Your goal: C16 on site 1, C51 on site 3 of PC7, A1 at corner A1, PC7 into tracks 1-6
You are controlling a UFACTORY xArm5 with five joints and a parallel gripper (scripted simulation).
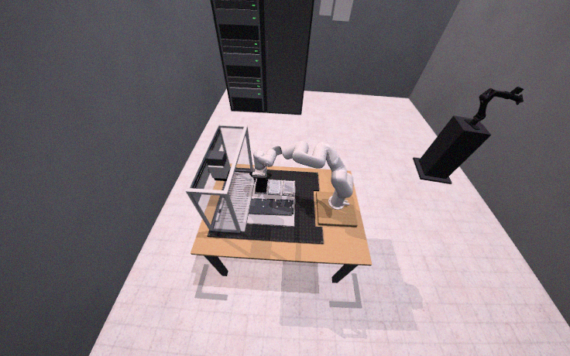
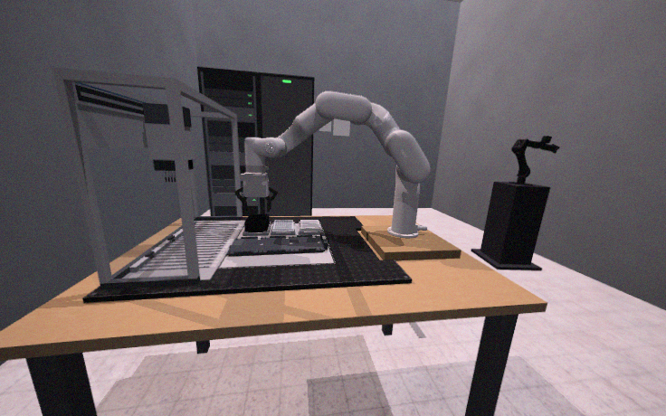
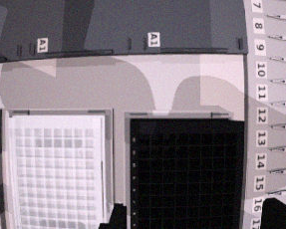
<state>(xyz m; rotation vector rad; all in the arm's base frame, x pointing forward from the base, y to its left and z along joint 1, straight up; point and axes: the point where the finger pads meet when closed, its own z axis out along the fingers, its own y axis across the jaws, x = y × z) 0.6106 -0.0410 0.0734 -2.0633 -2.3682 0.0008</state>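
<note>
Right now the 96-well plate C15 is 110 mm behind my hand, 10 mm to the right of it and 80 mm below it. Also, from my hand: post (50 mm ahead, 420 mm to the left, 150 mm above); grey plate carrier PC7 (120 mm behind, 170 mm to the left, 80 mm below).
</note>
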